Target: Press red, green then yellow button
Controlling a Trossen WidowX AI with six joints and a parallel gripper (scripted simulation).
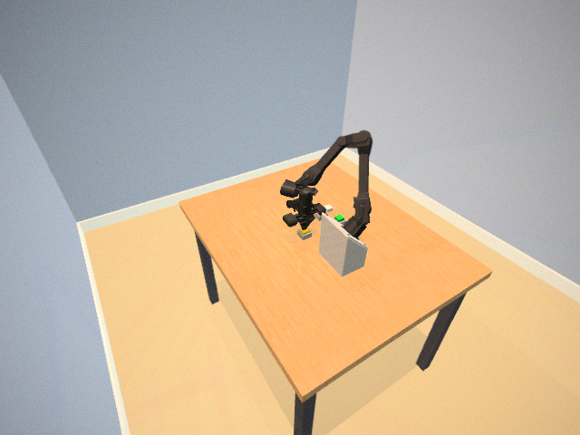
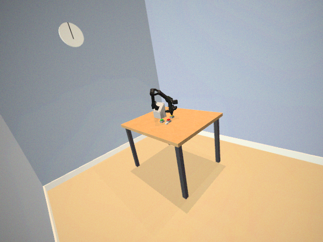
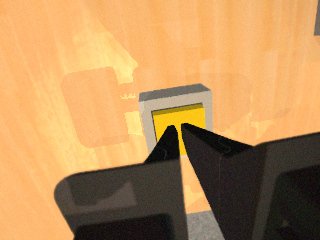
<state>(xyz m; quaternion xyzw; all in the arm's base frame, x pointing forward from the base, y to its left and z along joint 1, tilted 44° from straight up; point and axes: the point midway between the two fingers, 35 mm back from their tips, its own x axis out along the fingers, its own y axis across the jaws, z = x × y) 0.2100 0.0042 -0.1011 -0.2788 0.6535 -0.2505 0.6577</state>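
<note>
My gripper tip is now 1 cm above the yellow button. From my gripper tip the other things lie so: red button: 8 cm ahead, 14 cm to the right; then green button: 1 cm behind, 19 cm to the right; then small white block: 10 cm ahead, 20 cm to the right, 2 cm below.
</note>
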